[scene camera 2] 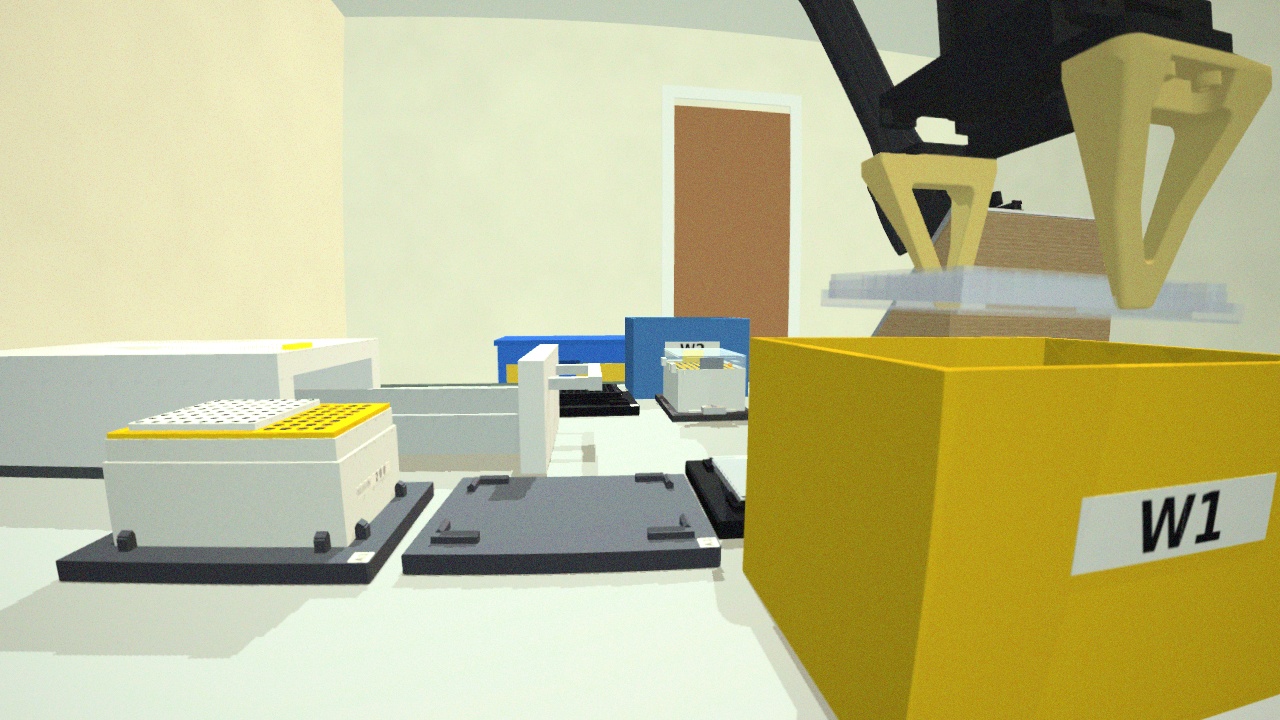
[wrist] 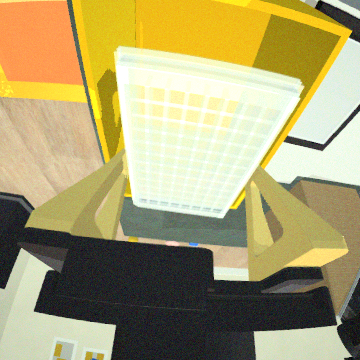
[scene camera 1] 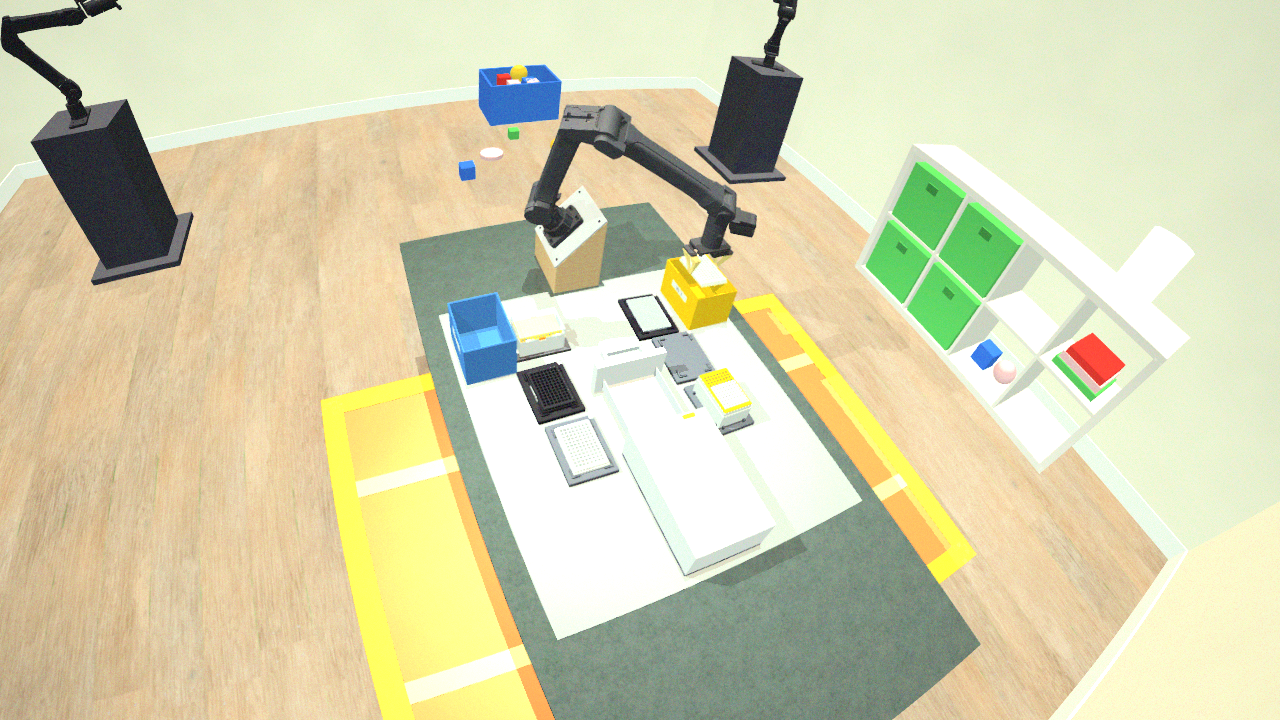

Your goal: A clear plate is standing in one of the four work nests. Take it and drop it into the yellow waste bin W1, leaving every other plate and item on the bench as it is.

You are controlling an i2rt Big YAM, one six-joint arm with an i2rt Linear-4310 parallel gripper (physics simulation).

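Seen in the pictures: gripper, fingertip midpoint: (scene camera 2: 1023, 309) (wrist: 189, 159) (scene camera 1: 702, 270); arm's base, origin of the base link: (wrist: 323, 276) (scene camera 1: 564, 227).
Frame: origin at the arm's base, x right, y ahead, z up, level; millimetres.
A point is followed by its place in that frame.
Observation:
The clear plate (scene camera 1: 703, 271) @[x -313, y 280, z -8 mm] (scene camera 2: 1029, 291) @[x -365, y 306, z -14 mm] (wrist: 200, 125) @[x -322, y 303, z -6 mm] is nearly level, with its well grid showing in the wrist view. My gripper (scene camera 1: 705, 261) @[x -322, y 263, z -19 mm] (scene camera 2: 1036, 286) @[x -322, y 263, z -19 mm] (wrist: 189, 159) @[x -322, y 263, z -19 mm] is shut on it, one tan finger at each long side. The yellow bin W1 (scene camera 1: 711, 308) @[x -316, y 356, z -82 mm] (scene camera 2: 841, 501) @[x -349, y 356, z -81 mm] (wrist: 200, 30) @[x -322, y 308, z -149 mm] is directly below. In the second scene view the plate is a little above the bin's rim, apart from it. In the wrist view the plate's far part lies over the bin's opening, and its near end reaches past the near rim. The bin's floor is partly hidden by the plate.
Near W1 are a black nest with a white plate (scene camera 1: 647, 315) @[x -157, y 286, z -133 mm] (wrist: 330, 90) @[x -169, y 286, z -134 mm], a bare grey nest (scene camera 1: 684, 358) @[x -186, y 458, z -141 mm] (scene camera 2: 554, 519) @[x -210, y 455, z -142 mm] and a yellow-topped tip box (scene camera 1: 725, 398) @[x -181, y 652, z -77 mm] (scene camera 2: 223, 501) @[x -242, y 624, z -117 mm]. A white machine (scene camera 1: 698, 483) @[x 11, y 846, z -51 mm], a black plate (scene camera 1: 550, 391) @[x 192, y 461, z -132 mm], a white plate (scene camera 1: 581, 447) @[x 181, y 636, z -131 mm] and blue bin (scene camera 1: 487, 353) @[x 321, y 363, z -56 mm] stand farther off.

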